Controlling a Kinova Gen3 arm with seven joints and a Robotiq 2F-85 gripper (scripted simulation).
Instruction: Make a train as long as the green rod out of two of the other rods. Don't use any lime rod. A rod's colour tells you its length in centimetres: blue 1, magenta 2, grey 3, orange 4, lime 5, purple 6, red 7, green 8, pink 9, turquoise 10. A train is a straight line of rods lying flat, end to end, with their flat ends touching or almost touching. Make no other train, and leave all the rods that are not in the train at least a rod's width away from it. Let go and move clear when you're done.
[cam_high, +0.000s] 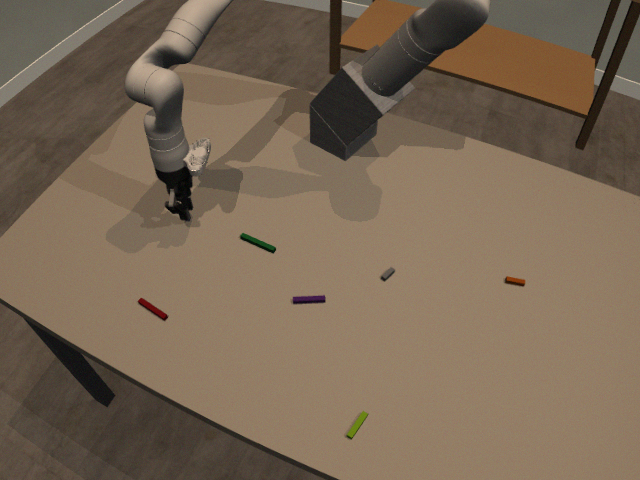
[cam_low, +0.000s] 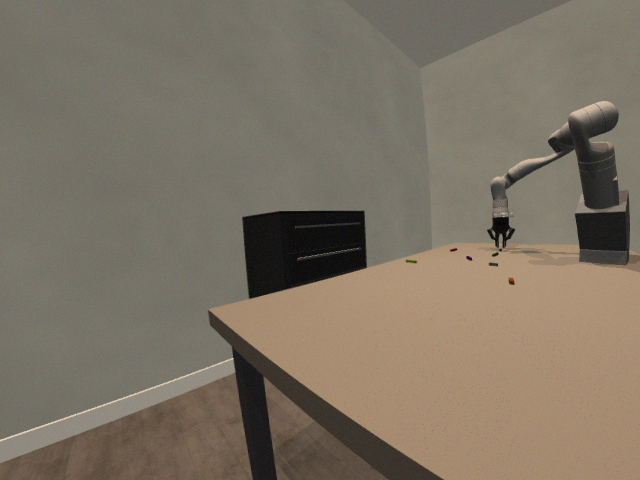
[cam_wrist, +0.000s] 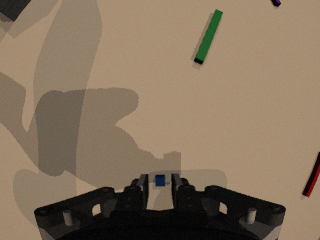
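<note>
The blue rod is 3 cm below my hand. Also, from my hand: green rod: 3 cm behind, 17 cm to the left, 3 cm below; then red rod: 21 cm ahead, 10 cm to the left, 3 cm below; then purple rod: 2 cm ahead, 33 cm to the left, 3 cm below.
</note>
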